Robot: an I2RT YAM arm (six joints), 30 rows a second.
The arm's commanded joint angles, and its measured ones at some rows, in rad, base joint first. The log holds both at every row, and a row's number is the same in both.
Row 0, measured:
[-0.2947, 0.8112, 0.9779, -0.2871, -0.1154, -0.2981]
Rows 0 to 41, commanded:
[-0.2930, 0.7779, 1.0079, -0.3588, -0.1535, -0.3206]
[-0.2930, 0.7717, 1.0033, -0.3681, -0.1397, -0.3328]
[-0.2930, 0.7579, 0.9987, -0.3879, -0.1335, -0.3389]
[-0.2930, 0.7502, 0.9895, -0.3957, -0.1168, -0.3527]
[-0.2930, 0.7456, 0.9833, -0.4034, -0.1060, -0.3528]
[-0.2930, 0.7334, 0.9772, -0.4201, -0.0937, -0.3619]
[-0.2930, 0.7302, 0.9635, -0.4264, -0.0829, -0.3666]
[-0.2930, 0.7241, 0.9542, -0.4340, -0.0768, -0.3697]
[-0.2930, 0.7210, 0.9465, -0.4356, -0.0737, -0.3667]
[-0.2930, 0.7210, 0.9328, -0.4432, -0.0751, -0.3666]
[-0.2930, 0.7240, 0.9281, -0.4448, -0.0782, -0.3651]
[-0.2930, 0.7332, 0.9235, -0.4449, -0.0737, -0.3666]
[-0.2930, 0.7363, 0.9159, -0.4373, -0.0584, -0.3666]
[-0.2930, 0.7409, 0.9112, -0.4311, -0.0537, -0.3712]
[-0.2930, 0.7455, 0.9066, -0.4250, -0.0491, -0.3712]
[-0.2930, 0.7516, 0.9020, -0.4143, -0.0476, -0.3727]
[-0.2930, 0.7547, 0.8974, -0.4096, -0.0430, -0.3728]
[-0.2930, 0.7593, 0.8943, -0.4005, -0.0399, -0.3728]
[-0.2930, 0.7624, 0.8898, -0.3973, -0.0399, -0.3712]
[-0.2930, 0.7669, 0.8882, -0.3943, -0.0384, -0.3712]
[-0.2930, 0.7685, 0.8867, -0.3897, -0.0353, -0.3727]
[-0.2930, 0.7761, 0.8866, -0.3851, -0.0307, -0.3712]
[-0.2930, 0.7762, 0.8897, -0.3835, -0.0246, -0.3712]
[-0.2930, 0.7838, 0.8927, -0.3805, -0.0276, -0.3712]
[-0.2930, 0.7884, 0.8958, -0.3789, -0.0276, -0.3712]
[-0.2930, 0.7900, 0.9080, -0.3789, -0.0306, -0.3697]
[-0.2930, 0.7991, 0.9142, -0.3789, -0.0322, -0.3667]
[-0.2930, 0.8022, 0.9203, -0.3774, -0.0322, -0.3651]
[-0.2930, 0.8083, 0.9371, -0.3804, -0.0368, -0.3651]
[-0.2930, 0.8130, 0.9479, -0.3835, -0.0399, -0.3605]
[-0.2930, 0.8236, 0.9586, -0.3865, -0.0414, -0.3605]
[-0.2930, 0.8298, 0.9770, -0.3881, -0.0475, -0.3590]
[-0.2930, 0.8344, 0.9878, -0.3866, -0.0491, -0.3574]
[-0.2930, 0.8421, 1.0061, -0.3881, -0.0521, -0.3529]
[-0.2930, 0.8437, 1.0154, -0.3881, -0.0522, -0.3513]
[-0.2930, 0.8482, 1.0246, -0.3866, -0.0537, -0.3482]
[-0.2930, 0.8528, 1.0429, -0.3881, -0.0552, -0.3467]
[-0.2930, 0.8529, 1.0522, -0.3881, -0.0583, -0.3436]
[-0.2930, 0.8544, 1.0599, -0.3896, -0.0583, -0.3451]
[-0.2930, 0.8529, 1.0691, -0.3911, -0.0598, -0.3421]
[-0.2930, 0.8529, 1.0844, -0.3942, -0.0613, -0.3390]
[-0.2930, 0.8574, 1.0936, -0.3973, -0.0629, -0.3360]
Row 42, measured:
[-0.2947, 0.8604, 1.0241, -0.4240, -0.0467, -0.3603]
